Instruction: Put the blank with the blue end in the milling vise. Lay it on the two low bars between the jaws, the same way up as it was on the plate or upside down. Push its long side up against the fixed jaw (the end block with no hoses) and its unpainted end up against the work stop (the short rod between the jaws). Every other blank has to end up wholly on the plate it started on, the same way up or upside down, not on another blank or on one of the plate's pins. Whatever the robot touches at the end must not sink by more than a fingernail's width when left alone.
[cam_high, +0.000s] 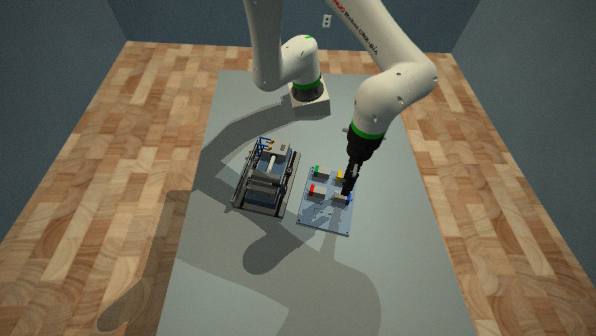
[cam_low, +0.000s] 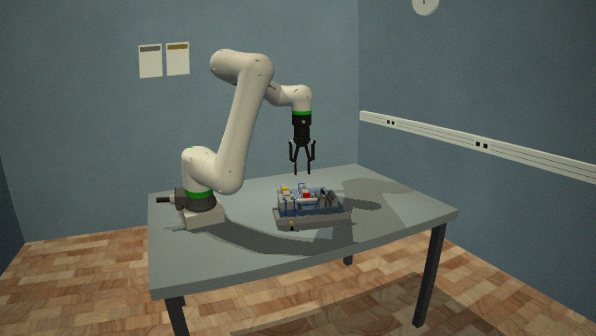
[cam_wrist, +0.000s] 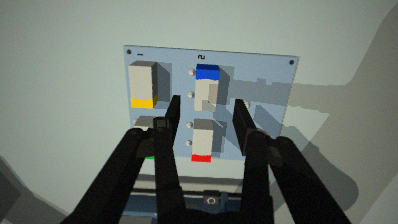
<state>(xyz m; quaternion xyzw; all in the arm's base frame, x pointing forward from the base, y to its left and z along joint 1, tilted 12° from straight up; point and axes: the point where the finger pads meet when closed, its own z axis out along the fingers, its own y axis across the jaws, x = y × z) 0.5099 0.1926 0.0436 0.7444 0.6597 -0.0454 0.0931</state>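
The plate is 5 cm to the right of my hand and 13 cm below it. Also, from my hand: yellow-ended blank (9 cm behind, 1 cm to the left, 11 cm below); then red-ended blank (1 cm behind, 9 cm to the right, 11 cm below); then green-ended blank (10 cm behind, 8 cm to the right, 11 cm below).
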